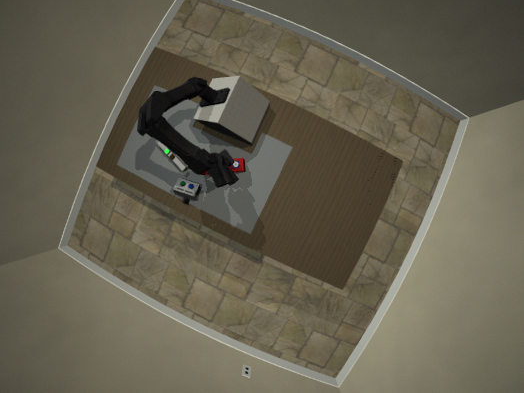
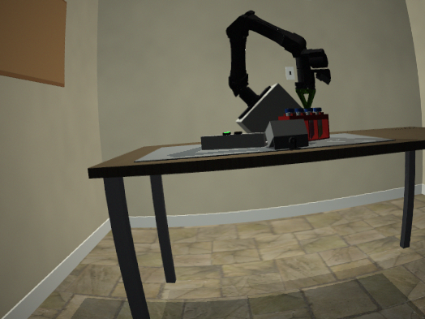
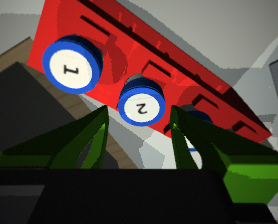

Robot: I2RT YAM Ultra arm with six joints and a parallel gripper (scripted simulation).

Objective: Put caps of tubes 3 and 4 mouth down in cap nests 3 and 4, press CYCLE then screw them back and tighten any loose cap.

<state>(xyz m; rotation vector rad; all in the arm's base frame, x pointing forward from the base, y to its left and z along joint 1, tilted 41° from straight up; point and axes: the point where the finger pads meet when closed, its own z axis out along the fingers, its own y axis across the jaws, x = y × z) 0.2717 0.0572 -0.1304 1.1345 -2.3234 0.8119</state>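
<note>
Right now the cap 2 is 10 mm below my hand. Round my hand: cap 1: 10 mm behind, 50 mm to the left, 10 mm below; cap 3: 20 mm ahead, 50 mm to the right, 10 mm below; cap 4: 40 mm ahead, 90 mm to the right, 10 mm below.
</note>
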